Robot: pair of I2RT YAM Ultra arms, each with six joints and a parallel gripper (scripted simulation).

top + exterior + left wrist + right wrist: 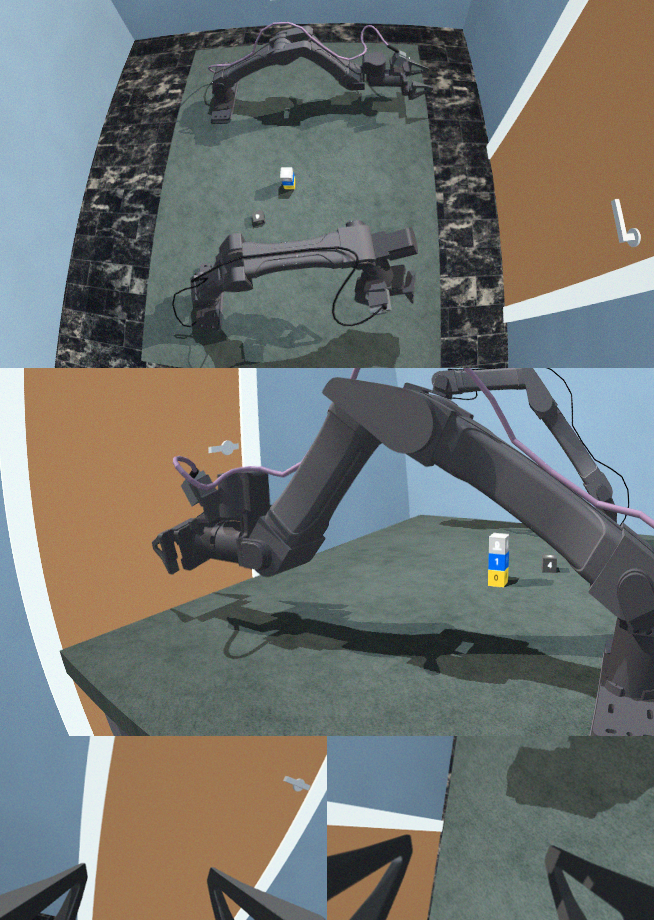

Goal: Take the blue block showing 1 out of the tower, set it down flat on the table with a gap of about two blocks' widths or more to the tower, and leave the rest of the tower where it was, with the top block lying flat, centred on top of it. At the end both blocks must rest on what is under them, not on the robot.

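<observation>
The white block lies 460 mm behind my left hand, 300 mm to the right of it and 50 mm below it. The rest, counted from my left hand: yellow block marked 0 (460 mm behind, 300 mm to the right, 110 mm below); then blue block showing 1 (460 mm behind, 300 mm to the right, 80 mm below); then small dark block showing 4 (560 mm behind, 410 mm to the right, 110 mm below).
</observation>
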